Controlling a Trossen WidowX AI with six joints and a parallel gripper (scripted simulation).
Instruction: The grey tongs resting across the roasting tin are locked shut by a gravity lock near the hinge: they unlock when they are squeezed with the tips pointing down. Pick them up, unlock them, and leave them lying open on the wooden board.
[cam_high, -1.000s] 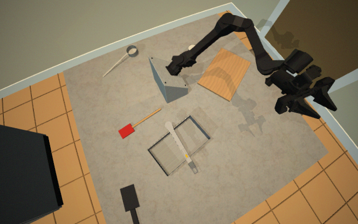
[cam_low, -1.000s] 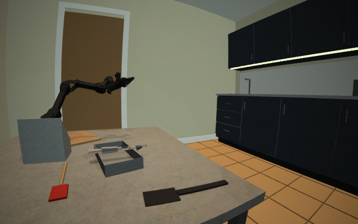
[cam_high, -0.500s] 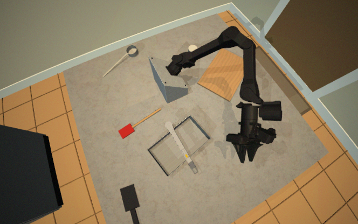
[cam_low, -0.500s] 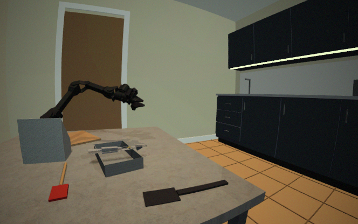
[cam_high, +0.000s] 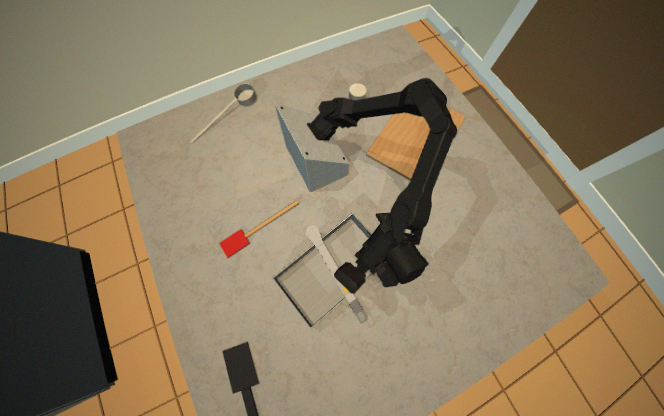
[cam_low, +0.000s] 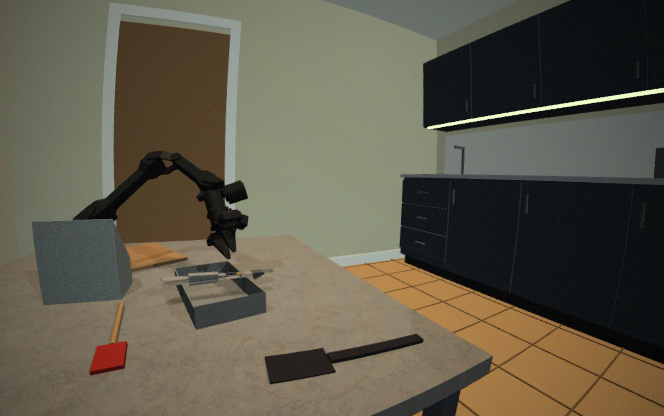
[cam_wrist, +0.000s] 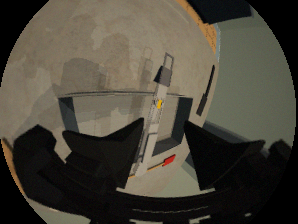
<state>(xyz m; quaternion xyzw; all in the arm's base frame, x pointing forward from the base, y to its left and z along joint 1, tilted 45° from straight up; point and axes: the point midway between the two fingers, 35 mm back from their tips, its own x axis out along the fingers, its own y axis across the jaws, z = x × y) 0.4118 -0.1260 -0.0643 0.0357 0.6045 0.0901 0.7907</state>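
The roasting tin lies 9 cm below my gripper tip, 6 cm behind it and 2 cm to the right of it. From my gripper tip the other things lie so: red spatula: 29 cm behind, 17 cm to the right, 11 cm below; then wooden board: 51 cm to the left, 30 cm behind, 11 cm below; then black spatula: 40 cm to the right, 12 cm ahead, 11 cm below.
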